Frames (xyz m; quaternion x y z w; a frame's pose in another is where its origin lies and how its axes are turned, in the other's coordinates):
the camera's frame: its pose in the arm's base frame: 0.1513 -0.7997 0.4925 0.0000 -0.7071 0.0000 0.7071
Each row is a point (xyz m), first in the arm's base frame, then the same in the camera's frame.
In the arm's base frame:
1: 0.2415 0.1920 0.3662
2: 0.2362 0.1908 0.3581
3: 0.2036 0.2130 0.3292
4: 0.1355 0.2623 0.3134
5: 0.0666 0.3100 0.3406
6: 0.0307 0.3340 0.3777
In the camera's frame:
1: -0.1263 0.9917 -0.0902
2: -0.1344 0.9905 -0.0849
3: -0.1633 1.0127 -0.0523
4: -0.1791 1.0620 0.0158
5: -0.1519 1.1097 0.0847
6: -0.1148 1.1337 0.1206

